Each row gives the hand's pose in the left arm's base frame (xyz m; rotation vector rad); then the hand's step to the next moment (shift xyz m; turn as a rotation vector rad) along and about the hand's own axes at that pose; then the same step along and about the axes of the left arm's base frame.
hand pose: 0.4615 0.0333 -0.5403 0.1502 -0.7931 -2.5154
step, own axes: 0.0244 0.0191 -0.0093 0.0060 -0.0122 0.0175
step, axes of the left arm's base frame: -0.0109 -0.0302 0.0041 -0.0147 0.0146 0.0078
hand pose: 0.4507 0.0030 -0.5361 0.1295 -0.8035 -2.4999
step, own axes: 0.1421 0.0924 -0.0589 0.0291 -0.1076 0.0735
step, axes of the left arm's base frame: -0.0687 -0.1653 0.0130 -0.0898 0.0988 0.0010
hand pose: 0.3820 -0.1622 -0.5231 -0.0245 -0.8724 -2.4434
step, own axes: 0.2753 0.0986 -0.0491 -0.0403 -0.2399 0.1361
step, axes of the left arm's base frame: -0.1784 -0.2258 0.0713 -0.1061 0.2547 -0.0398
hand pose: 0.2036 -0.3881 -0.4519 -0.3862 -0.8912 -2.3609
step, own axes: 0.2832 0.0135 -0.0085 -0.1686 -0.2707 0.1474
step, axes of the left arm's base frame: -0.2159 -0.1320 0.1281 -0.0228 0.3345 -0.1049
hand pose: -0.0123 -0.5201 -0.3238 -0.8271 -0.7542 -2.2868
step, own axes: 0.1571 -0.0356 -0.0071 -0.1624 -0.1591 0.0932
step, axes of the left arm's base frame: -0.1266 -0.0325 0.0945 0.0292 0.2218 -0.1017
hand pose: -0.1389 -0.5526 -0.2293 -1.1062 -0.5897 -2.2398
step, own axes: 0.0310 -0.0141 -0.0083 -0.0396 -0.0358 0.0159
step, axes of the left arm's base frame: -0.0294 -0.0036 0.0188 0.0052 0.0477 -0.0282
